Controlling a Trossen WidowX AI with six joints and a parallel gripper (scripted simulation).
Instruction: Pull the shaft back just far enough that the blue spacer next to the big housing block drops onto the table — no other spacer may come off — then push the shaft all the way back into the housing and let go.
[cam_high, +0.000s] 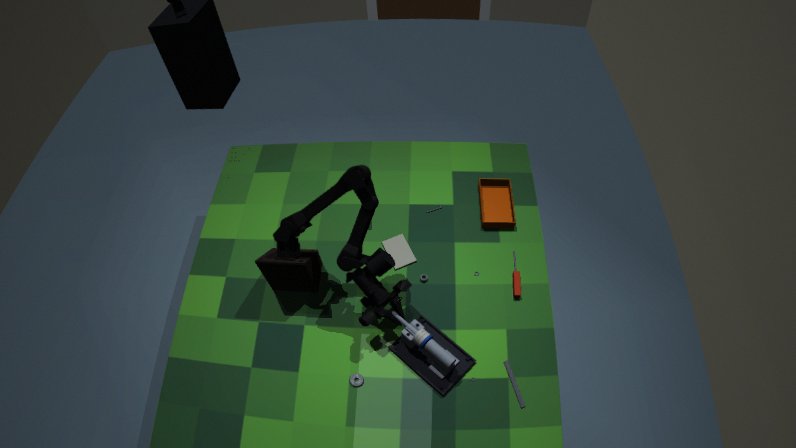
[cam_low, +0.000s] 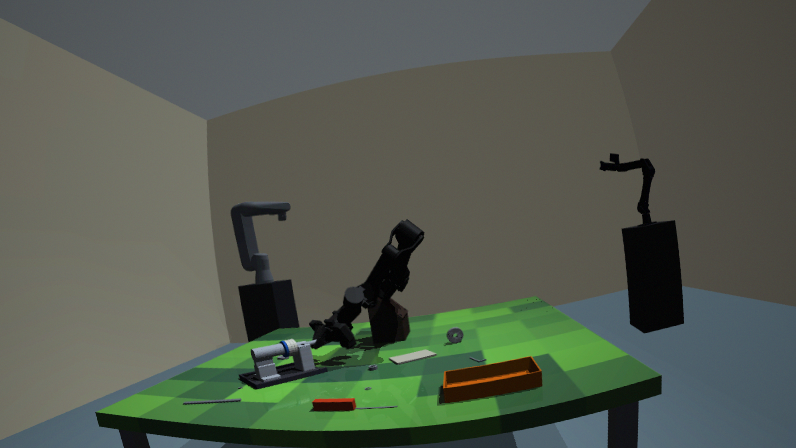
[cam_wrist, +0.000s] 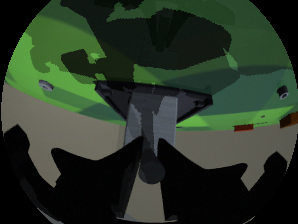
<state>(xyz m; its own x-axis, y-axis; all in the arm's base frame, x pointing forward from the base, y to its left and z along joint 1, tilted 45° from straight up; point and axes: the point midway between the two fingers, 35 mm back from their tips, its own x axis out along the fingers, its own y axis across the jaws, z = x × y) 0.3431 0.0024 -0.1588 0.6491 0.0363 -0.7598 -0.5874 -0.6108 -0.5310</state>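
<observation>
Right now the shaft is 3 cm ahead of my gripper tip, 2 cm to the right of it and 2 cm above it. Round my gripper tip: white plate 6 cm behind, 28 cm to the left, 6 cm below; blue spacer 8 cm ahead, 6 cm to the right, 2 cm above; red-handled screwdriver 35 cm ahead, 24 cm to the left, 6 cm below.
</observation>
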